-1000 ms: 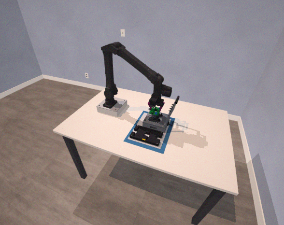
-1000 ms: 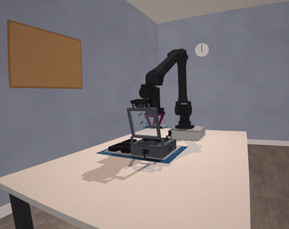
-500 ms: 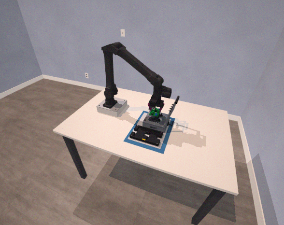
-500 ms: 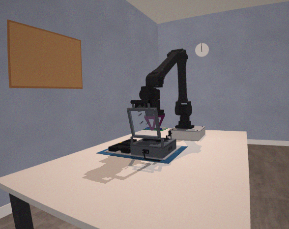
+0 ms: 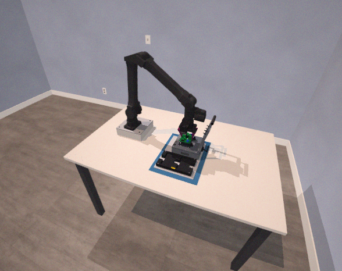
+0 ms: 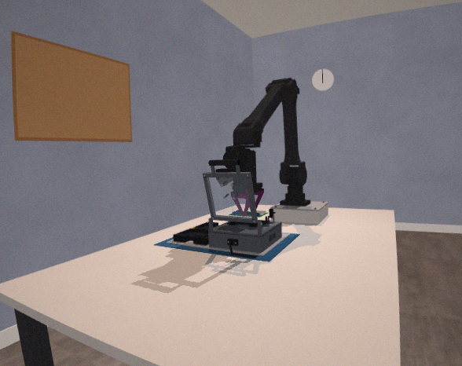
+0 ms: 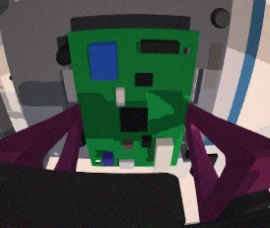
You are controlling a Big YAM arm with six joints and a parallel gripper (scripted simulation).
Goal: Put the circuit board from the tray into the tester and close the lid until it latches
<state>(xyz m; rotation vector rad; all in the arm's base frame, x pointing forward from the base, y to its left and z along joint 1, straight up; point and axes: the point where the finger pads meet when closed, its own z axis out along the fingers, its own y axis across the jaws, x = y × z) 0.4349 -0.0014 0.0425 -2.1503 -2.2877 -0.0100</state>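
Now: hand 60 mm past the small latch hook, 50 mm to the right of it and 10 mm above it. Also, from my hand: clear lid: 130 mm ahead, 10 mm to the left, 80 mm above; then green circuit board: right at my hand.
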